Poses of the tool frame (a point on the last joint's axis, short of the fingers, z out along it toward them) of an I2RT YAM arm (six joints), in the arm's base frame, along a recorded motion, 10 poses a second.
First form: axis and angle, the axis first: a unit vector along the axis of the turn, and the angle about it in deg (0 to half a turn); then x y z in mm.
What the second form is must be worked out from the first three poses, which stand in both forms.
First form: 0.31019 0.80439 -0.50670 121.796 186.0 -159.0 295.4
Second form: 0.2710 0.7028 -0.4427 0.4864 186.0 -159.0 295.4
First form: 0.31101 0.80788 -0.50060 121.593 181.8 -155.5 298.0
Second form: 0.2715 0.7052 -0.4370 0.4879 181.8 -155.5 298.0
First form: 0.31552 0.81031 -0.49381 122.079 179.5 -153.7 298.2
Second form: 0.2761 0.7090 -0.4321 0.4842 179.5 -153.7 298.2
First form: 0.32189 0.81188 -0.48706 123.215 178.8 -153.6 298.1
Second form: 0.2832 0.7142 -0.4285 0.4755 178.8 -153.6 298.1
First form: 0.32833 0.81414 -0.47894 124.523 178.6 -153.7 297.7
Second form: 0.2906 0.7206 -0.4239 0.4654 178.6 -153.7 297.7
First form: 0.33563 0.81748 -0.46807 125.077 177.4 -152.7 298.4
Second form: 0.2978 0.7254 -0.4153 0.4612 177.4 -152.7 298.4
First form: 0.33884 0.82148 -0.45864 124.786 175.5 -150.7 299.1
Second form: 0.3003 0.7280 -0.4064 0.4634 175.5 -150.7 299.1
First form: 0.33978 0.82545 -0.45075 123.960 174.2 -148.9 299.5
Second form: 0.3000 0.7287 -0.3979 0.4698 174.2 -148.9 299.5
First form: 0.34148 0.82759 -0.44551 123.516 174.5 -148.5 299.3
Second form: 0.3008 0.7291 -0.3925 0.4732 174.5 -148.5 299.3
